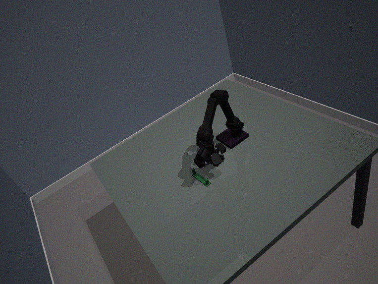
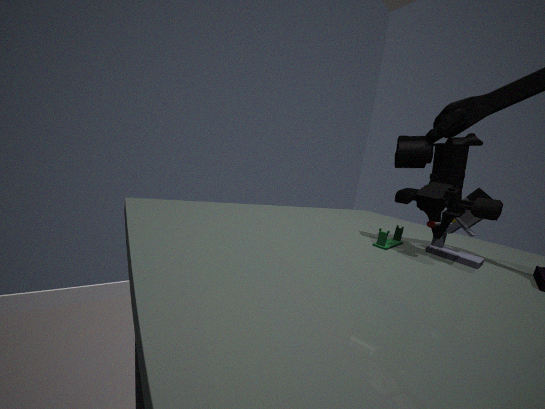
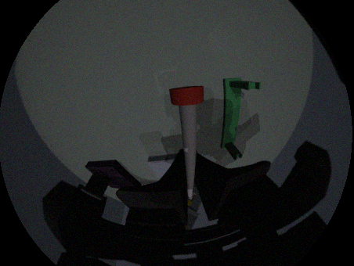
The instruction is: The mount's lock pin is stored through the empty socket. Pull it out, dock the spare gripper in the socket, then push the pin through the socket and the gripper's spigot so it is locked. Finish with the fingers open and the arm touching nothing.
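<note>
The grey mount lies 10 mm behind my gripper tip and 90 mm to the right of it. The rest, counted from my gripper tip: green cradle: 100 mm ahead, 10 mm to the left, 30 mm below; spare gripper: 30 mm behind, 100 mm to the right, 70 mm above.
</note>
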